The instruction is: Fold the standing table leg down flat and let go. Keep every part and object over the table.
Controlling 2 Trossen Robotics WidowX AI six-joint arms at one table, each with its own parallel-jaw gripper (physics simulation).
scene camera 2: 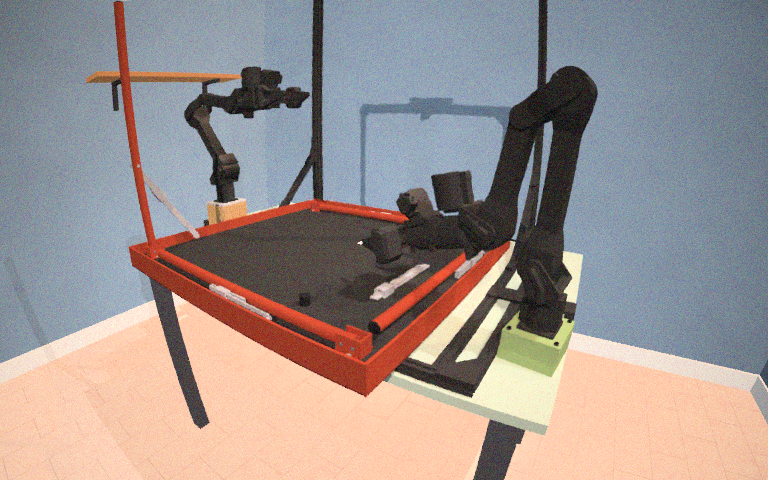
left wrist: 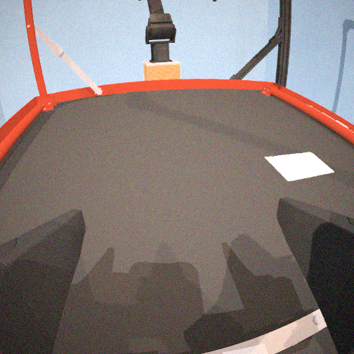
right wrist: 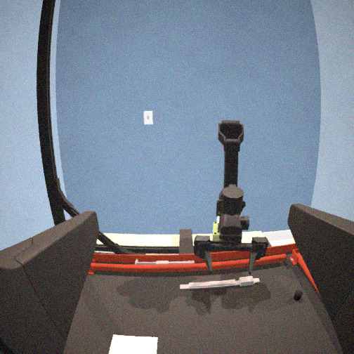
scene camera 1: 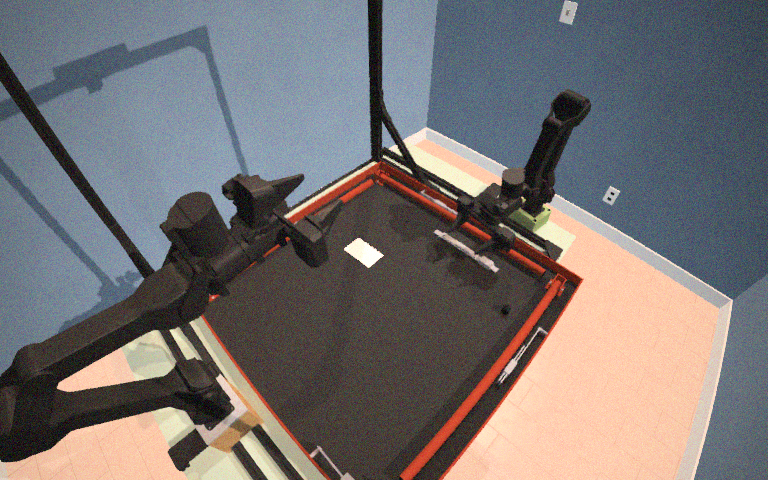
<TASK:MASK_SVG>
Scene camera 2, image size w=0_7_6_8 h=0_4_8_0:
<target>left gripper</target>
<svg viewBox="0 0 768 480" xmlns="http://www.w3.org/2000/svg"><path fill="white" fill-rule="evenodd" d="M424 188L414 188L399 194L396 204L400 213L406 215L409 219L404 221L404 226L396 228L393 224L383 225L372 229L371 237L362 239L363 246L375 253L377 263L388 264L400 259L403 254L402 249L410 246L411 253L416 253L420 250L436 252L443 249L436 241L435 226L437 220L444 215L438 210L433 209L433 205Z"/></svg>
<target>right gripper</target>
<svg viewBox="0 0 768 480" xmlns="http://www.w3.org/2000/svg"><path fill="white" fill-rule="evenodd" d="M247 90L248 106L250 109L256 110L280 108L280 104L286 104L287 108L301 108L302 102L310 96L310 92L303 92L300 87L288 87L286 91L281 91L280 87L277 86L282 81L282 74L274 70L262 70L259 85L251 85Z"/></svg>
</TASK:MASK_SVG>
